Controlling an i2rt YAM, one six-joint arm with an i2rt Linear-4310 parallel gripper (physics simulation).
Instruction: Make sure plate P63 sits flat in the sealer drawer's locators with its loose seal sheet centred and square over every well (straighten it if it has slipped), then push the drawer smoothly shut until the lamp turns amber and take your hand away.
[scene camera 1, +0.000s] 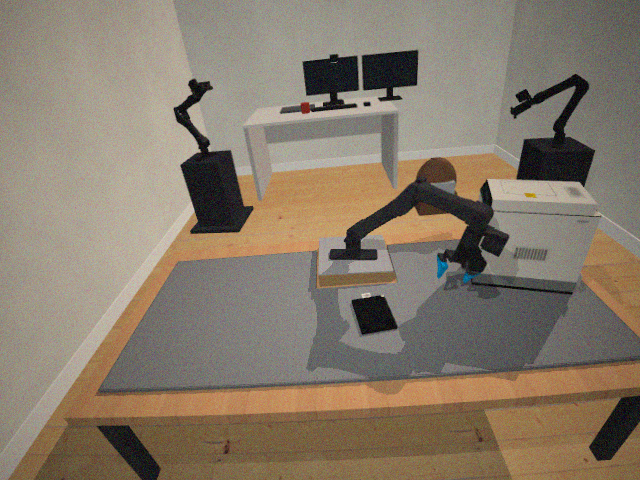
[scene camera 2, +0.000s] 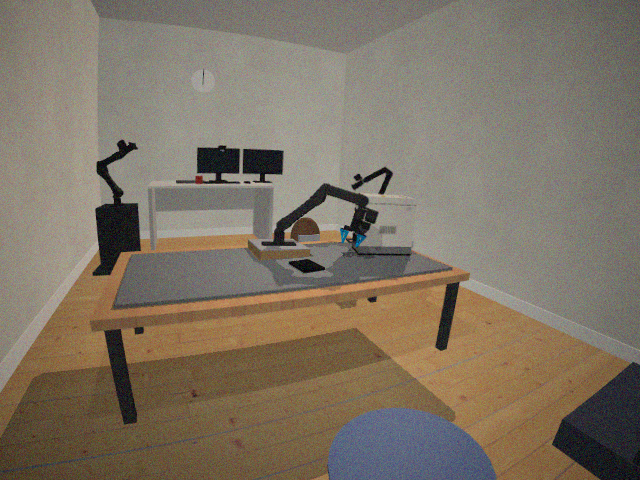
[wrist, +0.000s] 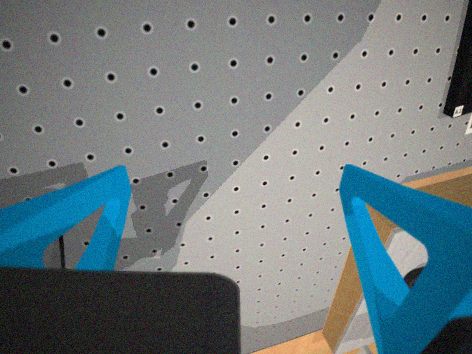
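Pixels of known places: gripper, between the fingertips: (scene camera 1: 451, 279) (scene camera 2: 349, 245) (wrist: 235, 177); arm's base, origin of its link: (scene camera 1: 353, 255) (scene camera 2: 278, 244).
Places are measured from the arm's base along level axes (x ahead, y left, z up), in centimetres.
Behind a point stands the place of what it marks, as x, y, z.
Note:
The sealer (scene camera 1: 558, 232) {19.7, 68.1, 20.7} (scene camera 2: 401, 214) {20.0, 69.4, 21.4}, a white box with a dark base strip, stands at the right end of the mat. Its left end is mostly hidden behind the arm. The drawer, plate P63, the seal sheet and the lamp cannot be made out in any view. My gripper (scene camera 1: 453, 277) {22.9, 35.0, 4.3} (scene camera 2: 351, 244) {22.9, 35.0, 4.3} (wrist: 235, 177) {22.9, 35.0, 4.3} is open with its blue fingers wide apart and nothing between them. It hangs above the mat, close by the sealer's left end, pointing down. In the wrist view, perforated mat surface lies beneath the fingers.
A flat black nest (scene camera 1: 374, 314) {32.4, 8.1, -2.9} (scene camera 2: 307, 265) {32.9, 7.7, -2.9} (wrist: 464, 60) {27.2, 13.0, -3.2} with a small A1 tag lies on the grey mat (scene camera 1: 232, 330) {39.6, -41.6, -4.1} (scene camera 2: 191, 279) {41.4, -49.1, -4.1}. My arm's base stands on a wood-edged block (scene camera 1: 356, 279) {12.6, 1.5, -3.0} (scene camera 2: 281, 253) {12.9, -1.3, -1.8} behind it. Desk, monitors and two other arms stand farther back.

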